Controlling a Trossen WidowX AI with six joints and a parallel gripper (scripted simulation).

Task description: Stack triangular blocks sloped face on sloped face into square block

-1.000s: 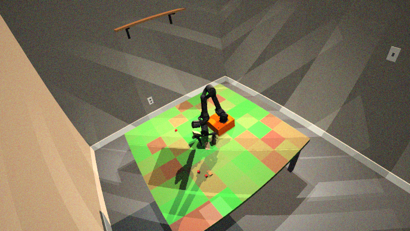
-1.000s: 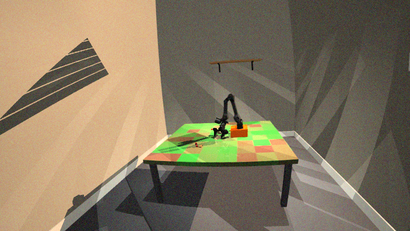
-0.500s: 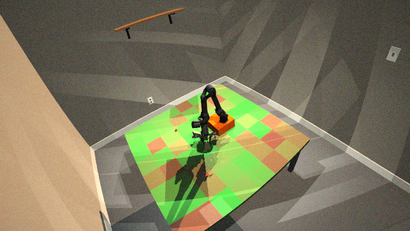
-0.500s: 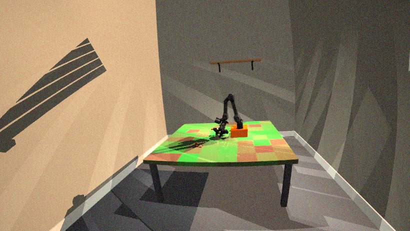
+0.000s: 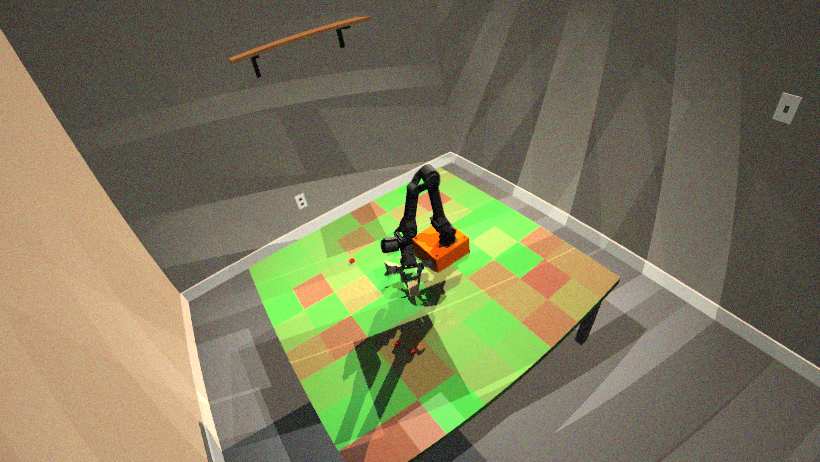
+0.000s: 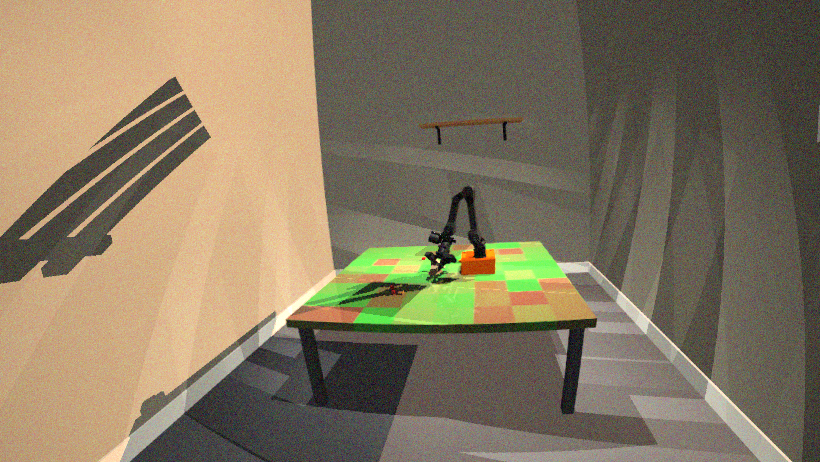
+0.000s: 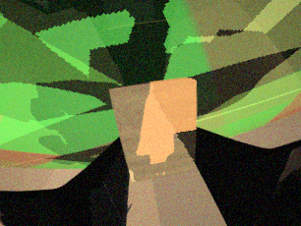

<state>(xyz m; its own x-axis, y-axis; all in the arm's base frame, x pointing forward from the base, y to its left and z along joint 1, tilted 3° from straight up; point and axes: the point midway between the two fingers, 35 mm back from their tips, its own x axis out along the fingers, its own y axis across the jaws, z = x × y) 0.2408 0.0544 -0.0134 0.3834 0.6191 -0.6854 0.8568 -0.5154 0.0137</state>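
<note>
The small yellow piece is 28 cm to the right of my gripper tip, 12 cm behind it and 3 cm below it. From my gripper tip the other things lie so: small tan block: 23 cm to the left, 14 cm ahead, 3 cm below; then tan triangular block: 1 cm above.
</note>
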